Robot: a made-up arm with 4 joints.
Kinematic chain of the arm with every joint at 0, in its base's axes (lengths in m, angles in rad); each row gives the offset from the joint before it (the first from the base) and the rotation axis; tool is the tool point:
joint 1: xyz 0 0 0.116 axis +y
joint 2: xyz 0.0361 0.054 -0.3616 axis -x
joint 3: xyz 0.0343 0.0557 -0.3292 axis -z
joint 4: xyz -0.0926 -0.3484 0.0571 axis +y
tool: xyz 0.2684 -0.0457 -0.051
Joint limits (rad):
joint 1: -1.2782..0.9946
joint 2: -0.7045..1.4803
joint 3: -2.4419..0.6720
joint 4: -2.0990..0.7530
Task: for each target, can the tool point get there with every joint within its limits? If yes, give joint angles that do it. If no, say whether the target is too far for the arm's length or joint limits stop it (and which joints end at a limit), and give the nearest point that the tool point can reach.
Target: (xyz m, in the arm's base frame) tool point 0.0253 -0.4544 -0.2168
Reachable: yes | joints 0.4072 0.9125 0.1982 0.1467
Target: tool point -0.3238 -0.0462 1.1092
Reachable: no: joint limits stop it (at a limit: joint 1, joint 2, joint 4) | nearest point -0.3156 0.0233 0.2633 | short by 0.849 m
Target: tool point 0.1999 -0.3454 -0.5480
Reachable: yes | joints 0.4343 0.9800 -0.8718 0.3795
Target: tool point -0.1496 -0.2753 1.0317
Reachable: no: joint limits stop it (at a limit: joint 1, joint 2) | nearest point 0.2183 -0.2346 0.4260 | short by 0.710 m
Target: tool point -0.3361 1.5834 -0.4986
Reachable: no: too far | nearest point -0.2521 0.6789 -0.3720 | short by 0.917 m
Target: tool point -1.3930 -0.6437 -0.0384
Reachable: no: too far | nearest point -0.7486 -0.3003 -0.2256 | short by 0.754 m
